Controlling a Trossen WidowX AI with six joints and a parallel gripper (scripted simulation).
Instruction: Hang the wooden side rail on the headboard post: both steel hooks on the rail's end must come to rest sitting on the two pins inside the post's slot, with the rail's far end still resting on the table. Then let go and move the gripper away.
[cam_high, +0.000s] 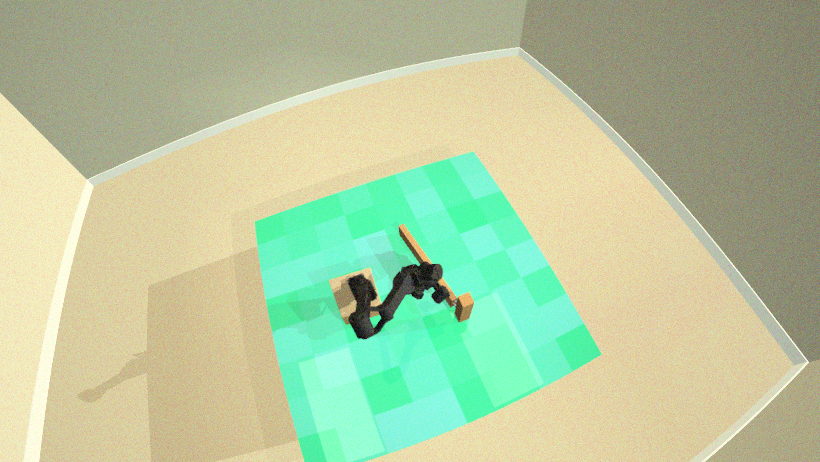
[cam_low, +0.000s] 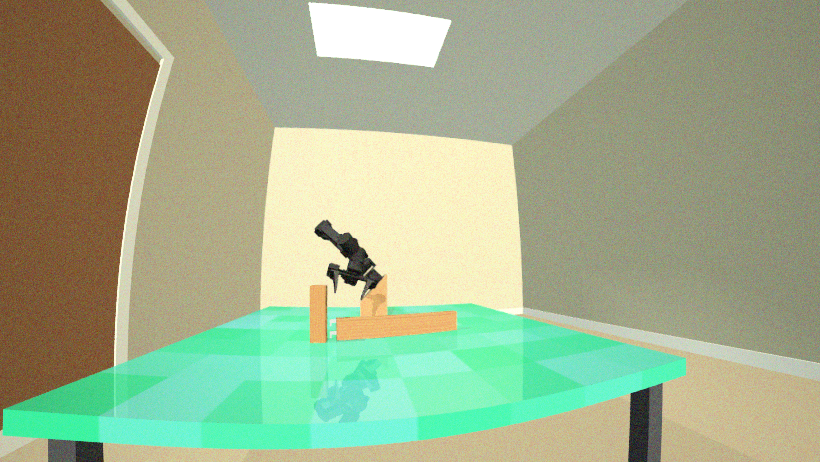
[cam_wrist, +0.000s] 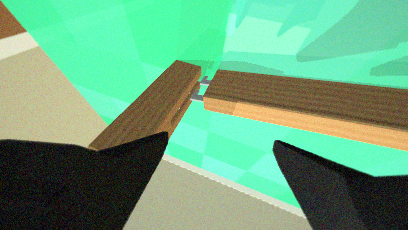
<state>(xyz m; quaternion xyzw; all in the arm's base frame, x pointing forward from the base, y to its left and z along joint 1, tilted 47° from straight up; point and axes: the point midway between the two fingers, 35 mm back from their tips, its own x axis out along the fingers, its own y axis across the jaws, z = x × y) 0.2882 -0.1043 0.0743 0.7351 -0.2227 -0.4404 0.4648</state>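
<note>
The headboard post lies 50 mm ahead of my gripper tip, 90 mm to the right of it and 50 mm below it.
</note>
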